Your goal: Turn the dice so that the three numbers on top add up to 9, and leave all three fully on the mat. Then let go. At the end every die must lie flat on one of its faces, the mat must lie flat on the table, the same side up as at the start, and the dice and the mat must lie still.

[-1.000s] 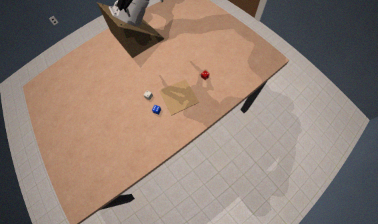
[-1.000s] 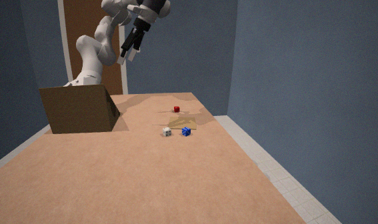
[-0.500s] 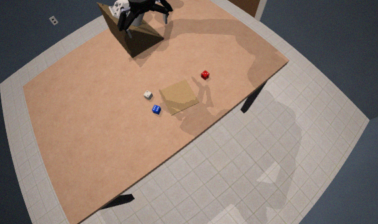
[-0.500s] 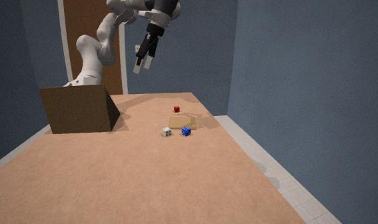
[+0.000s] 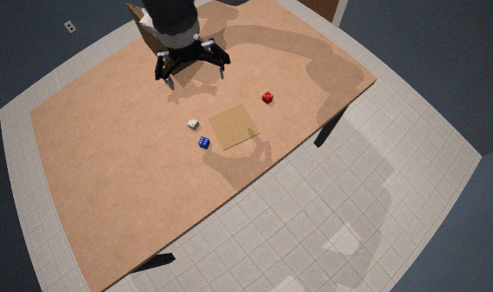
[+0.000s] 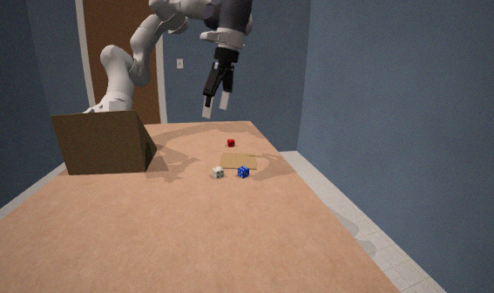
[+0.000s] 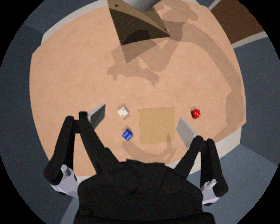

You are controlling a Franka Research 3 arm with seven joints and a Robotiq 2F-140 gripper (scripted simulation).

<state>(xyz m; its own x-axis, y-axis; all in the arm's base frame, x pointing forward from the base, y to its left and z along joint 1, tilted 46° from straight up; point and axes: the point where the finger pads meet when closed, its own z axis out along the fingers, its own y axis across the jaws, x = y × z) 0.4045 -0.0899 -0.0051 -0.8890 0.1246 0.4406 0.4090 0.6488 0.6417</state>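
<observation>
Now: hand 20 cm above the blue die, 9 cm short of it and 7 cm to the left of it. Round my hand: white die 20 cm below, 6 cm to the right; then tan mat 22 cm below, 9 cm ahead, 5 cm to the left; then red die 22 cm to the left, 20 cm below, 8 cm ahead.
</observation>
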